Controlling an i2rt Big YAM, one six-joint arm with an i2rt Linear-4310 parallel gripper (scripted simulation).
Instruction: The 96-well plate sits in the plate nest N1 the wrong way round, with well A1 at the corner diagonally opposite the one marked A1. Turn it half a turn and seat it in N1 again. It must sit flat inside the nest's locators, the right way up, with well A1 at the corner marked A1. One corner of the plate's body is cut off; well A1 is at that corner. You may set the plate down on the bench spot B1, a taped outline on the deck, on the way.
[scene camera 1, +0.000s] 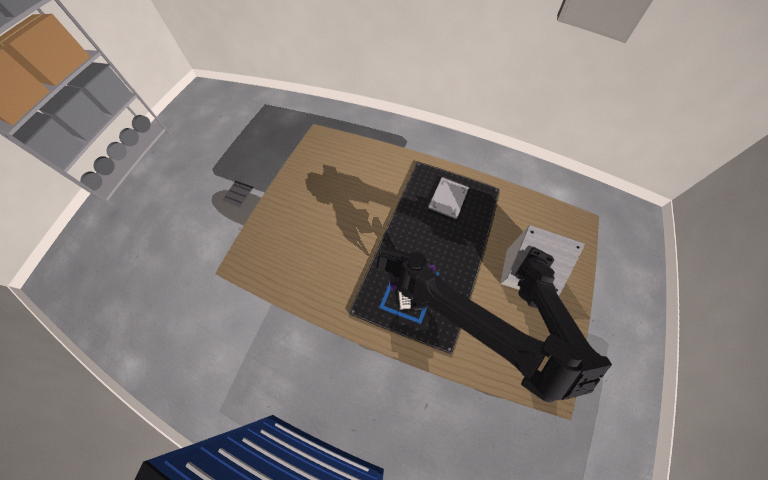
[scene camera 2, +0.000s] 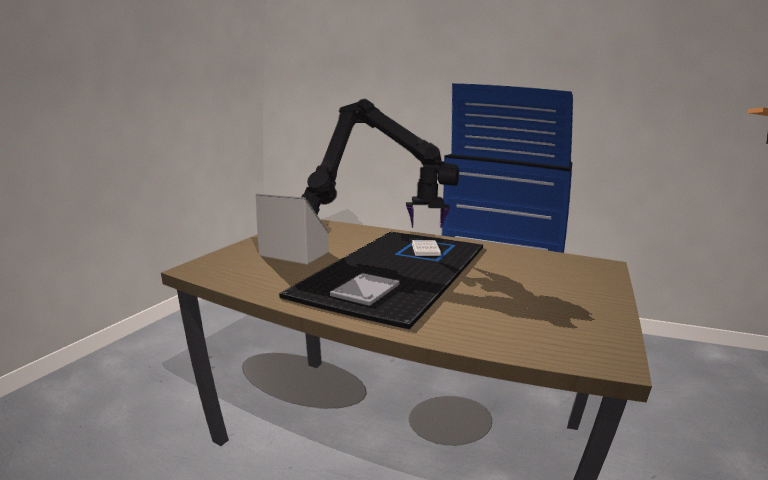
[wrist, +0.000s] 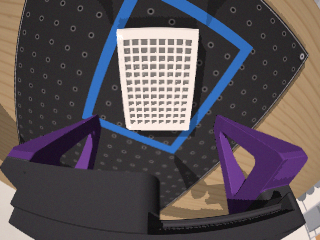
One and the same spot on a grey plate nest N1: (scene camera 1: 449, 196) is (scene camera 2: 365, 286).
